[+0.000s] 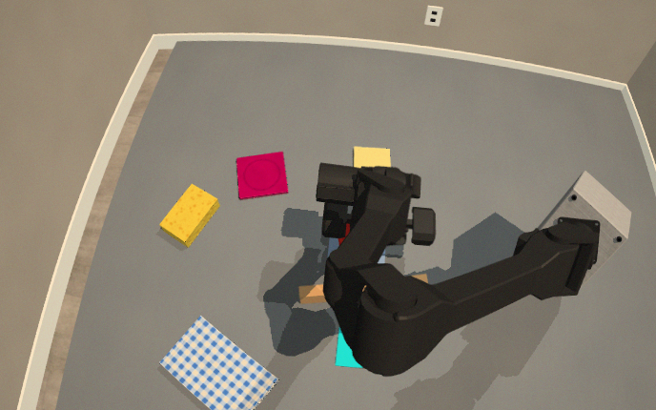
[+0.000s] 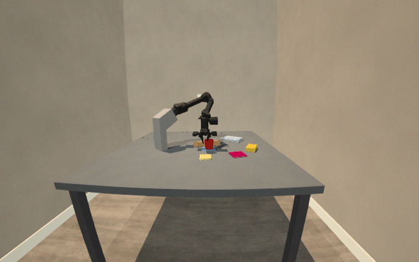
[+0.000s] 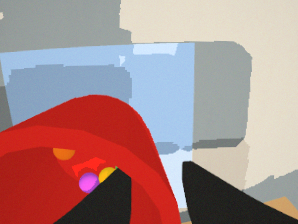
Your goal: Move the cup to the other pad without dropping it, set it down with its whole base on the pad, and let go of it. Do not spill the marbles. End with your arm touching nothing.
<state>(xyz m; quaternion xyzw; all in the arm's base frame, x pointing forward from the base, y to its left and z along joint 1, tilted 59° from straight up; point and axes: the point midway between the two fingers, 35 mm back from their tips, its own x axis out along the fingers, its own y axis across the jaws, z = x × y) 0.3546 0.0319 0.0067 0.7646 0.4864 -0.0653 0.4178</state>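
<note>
My gripper is now 5 cm above the cup, 3 cm short of it and 1 cm to the right of it. Also, from my hand: yellow sponge (35 cm ahead, 10 cm to the left, 6 cm below); teal pad (16 cm to the left, 8 cm below, 7 cm behind); bar (8 cm to the left, 6 cm below, 2 cm behind).
</note>
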